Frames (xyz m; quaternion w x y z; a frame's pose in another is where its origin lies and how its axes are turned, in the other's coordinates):
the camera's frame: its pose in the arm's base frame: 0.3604 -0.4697 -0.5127 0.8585 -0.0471 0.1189 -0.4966
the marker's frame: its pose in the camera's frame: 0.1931 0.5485 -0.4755 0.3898 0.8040 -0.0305 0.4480
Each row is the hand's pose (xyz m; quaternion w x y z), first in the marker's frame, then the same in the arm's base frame.
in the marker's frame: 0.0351 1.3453 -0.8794 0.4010 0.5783 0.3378 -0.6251
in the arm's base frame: 0.2365 0.4152 0.1906 0.0109 0.8219 0.5585 0.1115
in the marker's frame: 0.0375 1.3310 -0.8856 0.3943 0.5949 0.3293 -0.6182
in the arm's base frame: 0.2490 0.4203 0.1824 0.0086 -0.8255 -0.5525 -0.1149
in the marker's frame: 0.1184 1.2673 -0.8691 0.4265 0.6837 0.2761 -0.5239
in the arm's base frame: 0.3426 0.3751 0.1741 0.0805 -0.8729 -0.4508 -0.1685
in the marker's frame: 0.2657 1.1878 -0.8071 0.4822 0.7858 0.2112 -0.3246
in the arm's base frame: 0.4809 0.2625 0.1791 0.1622 -0.9085 -0.2604 -0.2837
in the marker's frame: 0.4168 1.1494 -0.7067 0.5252 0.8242 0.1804 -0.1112
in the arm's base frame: 0.5852 0.1119 0.2081 0.1954 -0.8886 -0.0788 -0.4075
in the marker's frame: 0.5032 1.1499 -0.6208 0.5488 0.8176 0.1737 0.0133
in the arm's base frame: 0.6225 -0.0010 0.2347 0.1911 -0.8575 0.0227 -0.4772
